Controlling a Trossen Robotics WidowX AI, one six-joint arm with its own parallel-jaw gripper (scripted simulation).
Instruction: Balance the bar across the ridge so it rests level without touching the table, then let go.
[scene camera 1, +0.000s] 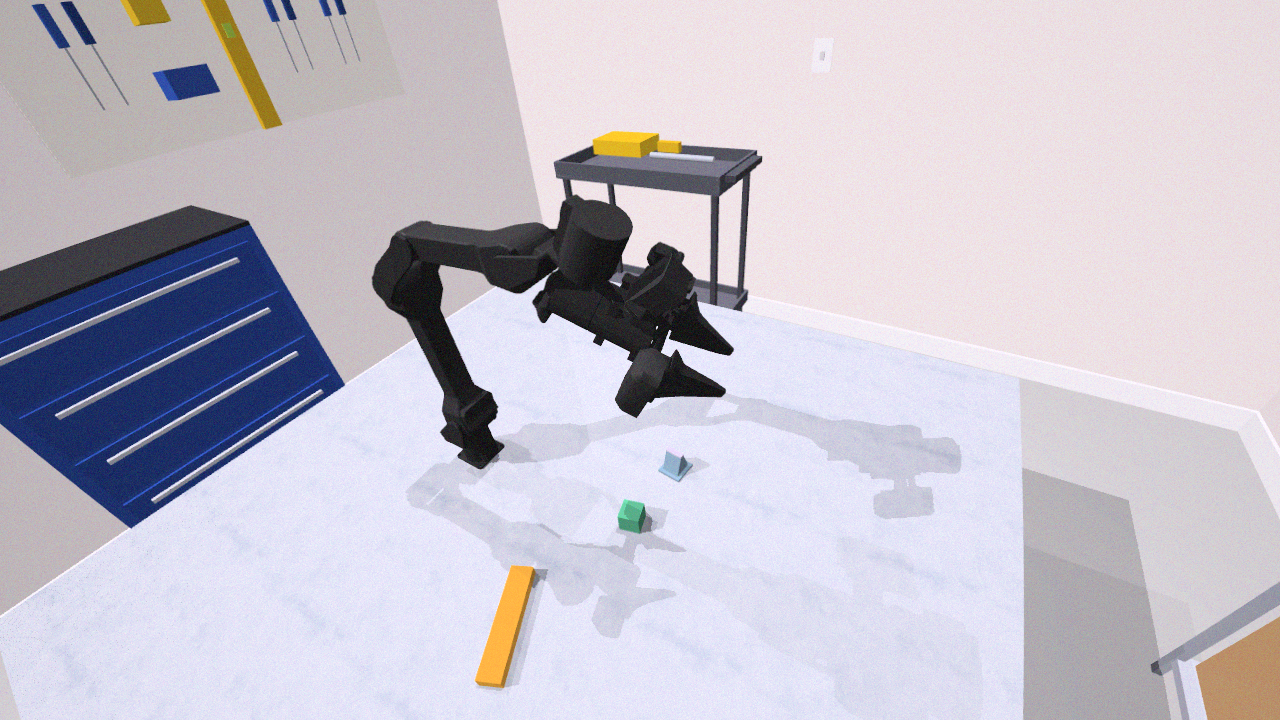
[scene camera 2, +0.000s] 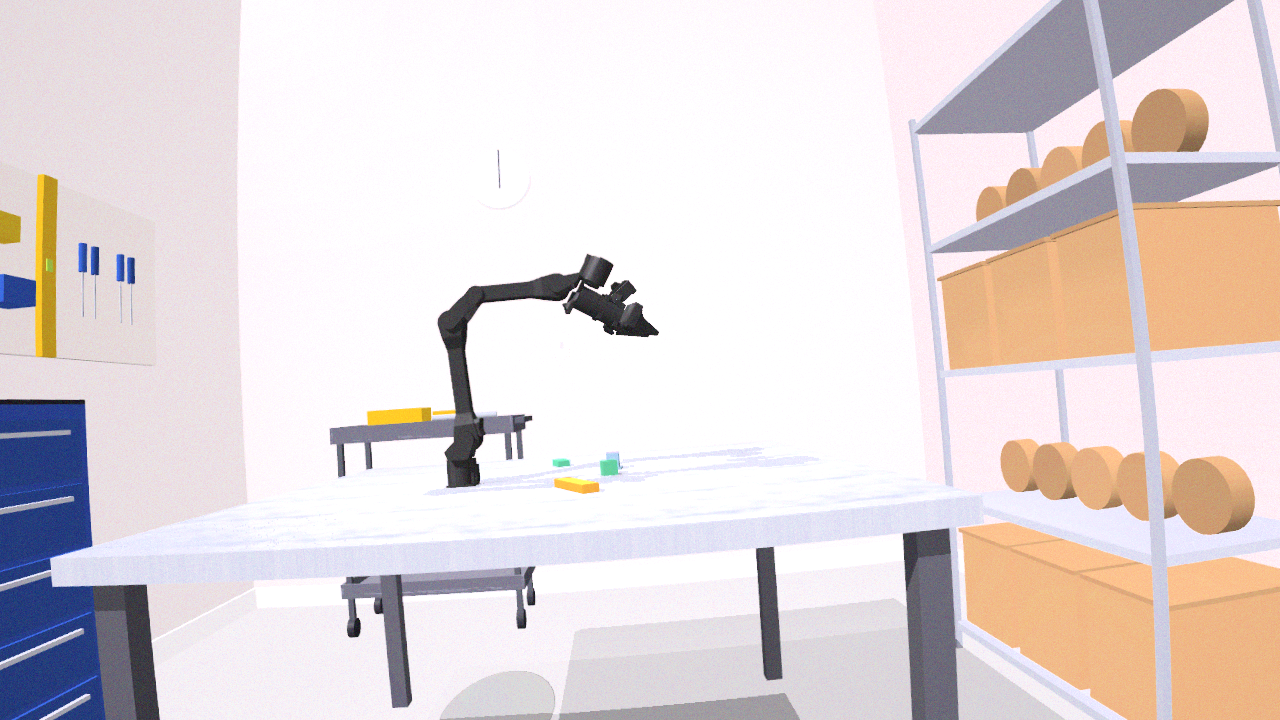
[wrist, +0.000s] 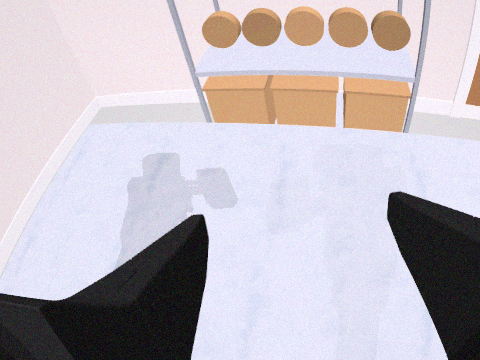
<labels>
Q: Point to my gripper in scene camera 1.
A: At 728, 372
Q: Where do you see my gripper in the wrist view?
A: At 300, 216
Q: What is my gripper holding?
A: Nothing.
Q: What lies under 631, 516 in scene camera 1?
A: A green cube.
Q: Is my gripper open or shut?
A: Open.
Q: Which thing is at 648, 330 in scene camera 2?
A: My gripper.
</labels>
